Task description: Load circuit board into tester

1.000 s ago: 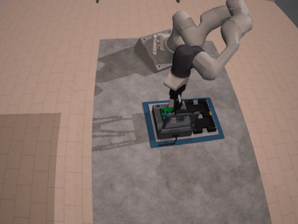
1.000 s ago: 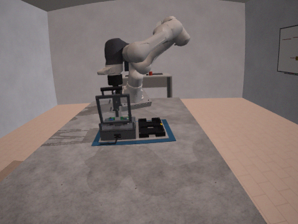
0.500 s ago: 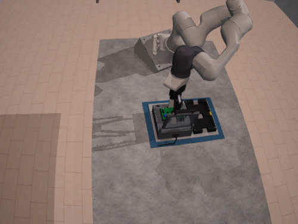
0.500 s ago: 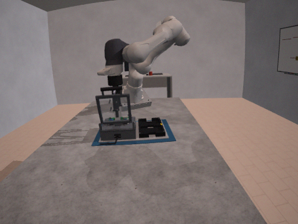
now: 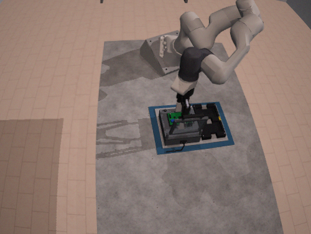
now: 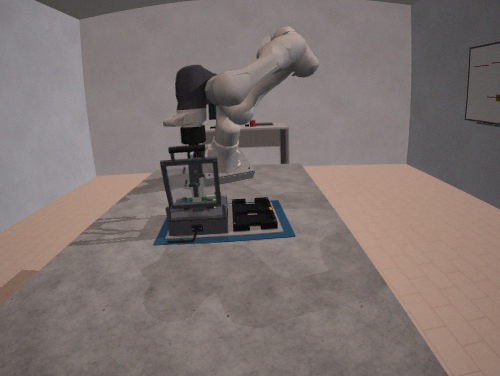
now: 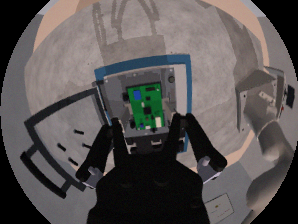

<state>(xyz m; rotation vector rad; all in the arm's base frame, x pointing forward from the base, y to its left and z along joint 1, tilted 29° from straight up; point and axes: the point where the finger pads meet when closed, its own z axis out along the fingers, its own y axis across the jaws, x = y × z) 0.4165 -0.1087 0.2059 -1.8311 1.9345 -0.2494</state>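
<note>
My gripper is now 2 cm above the green circuit board. Round my hand: tester bed (3 cm below, 1 cm to the left); then framed clear lid (12 cm ahead, 9 cm above).
</note>
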